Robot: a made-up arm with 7 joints. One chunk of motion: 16 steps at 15 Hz.
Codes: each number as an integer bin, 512 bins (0 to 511) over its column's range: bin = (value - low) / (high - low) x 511, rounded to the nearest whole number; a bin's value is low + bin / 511 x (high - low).
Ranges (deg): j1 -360..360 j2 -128.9..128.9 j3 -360..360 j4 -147.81..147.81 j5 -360..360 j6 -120.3..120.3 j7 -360..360
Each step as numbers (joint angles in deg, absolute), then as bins.
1 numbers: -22.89 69.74 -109.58 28.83 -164.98 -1.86 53.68
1 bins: 239 394 178 305 138 252 294
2 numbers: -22.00 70.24 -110.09 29.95 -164.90 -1.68 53.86
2 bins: 240 395 177 307 138 252 294
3 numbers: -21.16 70.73 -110.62 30.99 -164.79 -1.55 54.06
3 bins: 240 396 177 309 139 252 294
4 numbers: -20.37 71.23 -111.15 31.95 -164.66 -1.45 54.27
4 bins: 241 397 177 311 139 252 294
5 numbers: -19.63 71.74 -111.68 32.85 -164.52 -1.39 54.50
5 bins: 242 398 176 312 139 253 294
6 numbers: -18.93 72.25 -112.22 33.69 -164.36 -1.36 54.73
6 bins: 242 399 176 314 139 253 294
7 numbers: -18.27 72.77 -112.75 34.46 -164.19 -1.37 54.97
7 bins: 243 400 175 315 139 253 295
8 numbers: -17.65 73.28 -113.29 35.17 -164.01 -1.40 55.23
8 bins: 243 401 175 316 139 253 295
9 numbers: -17.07 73.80 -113.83 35.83 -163.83 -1.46 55.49
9 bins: 243 402 175 317 139 252 295
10 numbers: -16.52 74.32 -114.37 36.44 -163.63 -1.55 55.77
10 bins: 244 403 174 318 139 252 295
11 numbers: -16.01 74.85 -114.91 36.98 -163.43 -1.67 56.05
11 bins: 244 404 174 319 140 252 295
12 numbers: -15.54 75.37 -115.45 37.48 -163.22 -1.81 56.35
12 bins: 244 405 174 320 140 252 295
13 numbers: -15.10 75.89 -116.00 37.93 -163.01 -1.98 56.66
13 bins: 245 406 173 321 140 251 296
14 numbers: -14.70 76.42 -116.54 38.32 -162.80 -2.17 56.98
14 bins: 245 407 173 322 140 251 296
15 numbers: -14.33 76.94 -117.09 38.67 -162.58 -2.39 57.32
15 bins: 245 408 172 322 140 250 296
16 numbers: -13.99 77.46 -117.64 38.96 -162.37 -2.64 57.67
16 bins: 246 409 172 323 140 250 296
